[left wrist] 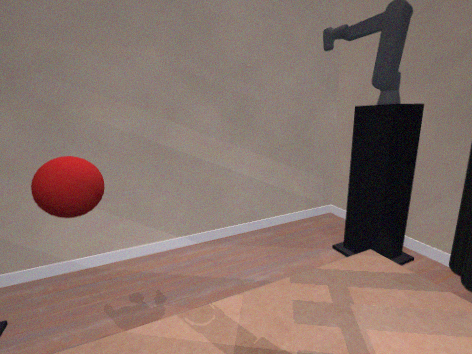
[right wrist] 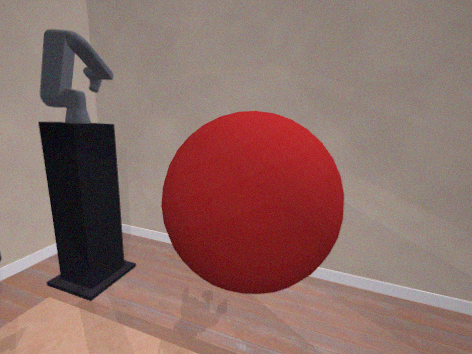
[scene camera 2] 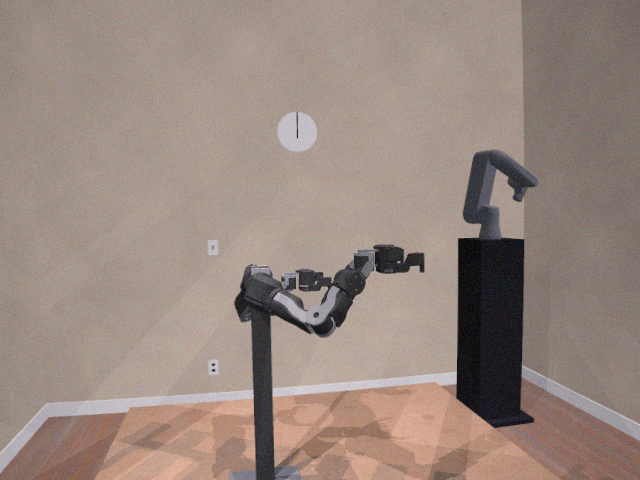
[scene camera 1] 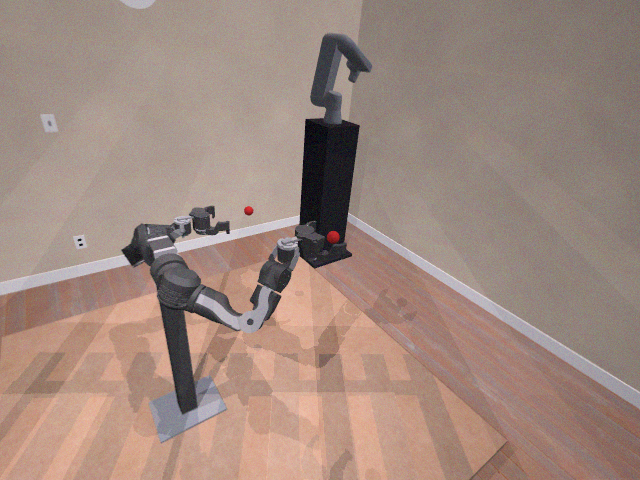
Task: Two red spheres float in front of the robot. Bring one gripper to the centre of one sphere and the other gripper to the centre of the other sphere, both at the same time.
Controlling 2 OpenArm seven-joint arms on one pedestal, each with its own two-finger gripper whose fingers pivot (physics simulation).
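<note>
Two red spheres float in the air. The left one (scene camera 1: 248, 210) (left wrist: 68, 186) lies beyond the tips of my left gripper (scene camera 1: 220, 218) (scene camera 2: 327, 281), which is open, with a gap between them. In the left wrist view this sphere is left of centre; it does not show in scene camera 2. The right sphere (scene camera 1: 332, 237) (right wrist: 253, 202) appears at the fingertips of my right gripper (scene camera 1: 329, 237) (scene camera 2: 422, 262), which is open. It looms large near the middle of the right wrist view. In scene camera 2 a sliver of red shows behind the right finger, the rest hidden.
A grey arm (scene camera 1: 324, 69) (scene camera 2: 478, 186) stands on a tall black pedestal (scene camera 1: 328, 170) (scene camera 2: 488, 320) (left wrist: 382, 175) (right wrist: 82, 200) in the room's corner, behind the right gripper in scene camera 1. Plain walls stand behind. My own pedestal (scene camera 1: 178, 356) (scene camera 2: 262, 387) stands on the floor mat.
</note>
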